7 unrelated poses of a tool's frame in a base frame.
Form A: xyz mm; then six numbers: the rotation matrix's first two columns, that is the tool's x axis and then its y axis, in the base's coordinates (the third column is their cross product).
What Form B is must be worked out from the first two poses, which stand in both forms.
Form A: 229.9, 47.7, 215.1, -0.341, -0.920, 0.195, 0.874, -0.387, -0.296
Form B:
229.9, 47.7, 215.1
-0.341, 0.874, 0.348
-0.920, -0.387, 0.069
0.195, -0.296, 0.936

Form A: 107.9, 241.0, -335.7, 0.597, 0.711, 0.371, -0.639, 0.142, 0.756
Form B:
107.9, 241.0, -335.7
0.597, -0.639, 0.485
0.711, 0.142, -0.688
0.371, 0.756, 0.539

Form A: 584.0, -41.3, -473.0, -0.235, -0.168, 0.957, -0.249, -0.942, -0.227
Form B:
584.0, -41.3, -473.0
-0.235, -0.249, 0.940
-0.168, -0.942, -0.292
0.957, -0.227, 0.180

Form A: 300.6, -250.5, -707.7, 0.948, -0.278, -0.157, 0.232, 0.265, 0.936
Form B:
300.6, -250.5, -707.7
0.948, 0.232, -0.219
-0.278, 0.265, -0.924
-0.157, 0.936, 0.316

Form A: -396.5, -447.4, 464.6, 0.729, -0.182, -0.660, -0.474, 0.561, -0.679
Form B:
-396.5, -447.4, 464.6
0.729, -0.474, 0.494
-0.182, 0.561, 0.808
-0.660, -0.679, 0.323

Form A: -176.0, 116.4, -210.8, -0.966, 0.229, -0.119, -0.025, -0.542, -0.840
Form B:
-176.0, 116.4, -210.8
-0.966, -0.025, -0.257
0.229, -0.542, -0.808
-0.119, -0.840, 0.529

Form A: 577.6, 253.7, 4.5, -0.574, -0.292, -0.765, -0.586, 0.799, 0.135
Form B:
577.6, 253.7, 4.5
-0.574, -0.586, 0.572
-0.292, 0.799, 0.526
-0.765, 0.135, -0.630

